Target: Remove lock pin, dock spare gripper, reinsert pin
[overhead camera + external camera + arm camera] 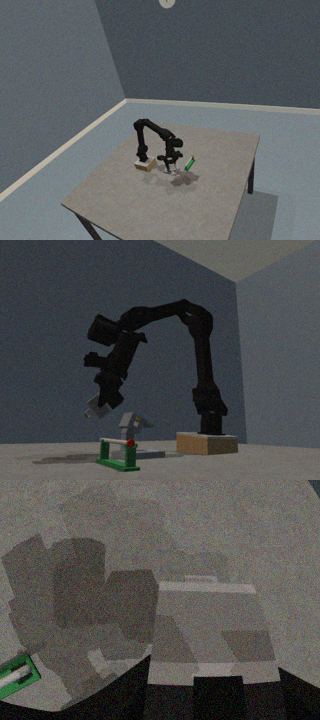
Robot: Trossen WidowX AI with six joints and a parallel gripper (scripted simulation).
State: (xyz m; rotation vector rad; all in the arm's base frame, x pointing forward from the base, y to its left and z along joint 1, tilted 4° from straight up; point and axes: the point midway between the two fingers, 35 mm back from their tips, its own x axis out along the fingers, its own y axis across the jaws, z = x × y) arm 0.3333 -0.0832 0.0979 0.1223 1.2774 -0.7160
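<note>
Now: gripper tip 19 cm to the right of the green pin rest, 11 cm above it and 5 cm short of it. From my gripper tip the other things lie so: spare gripper right at my gripper tip; grey mount 9 cm to the left, 8 cm below, 6 cm behind.
</note>
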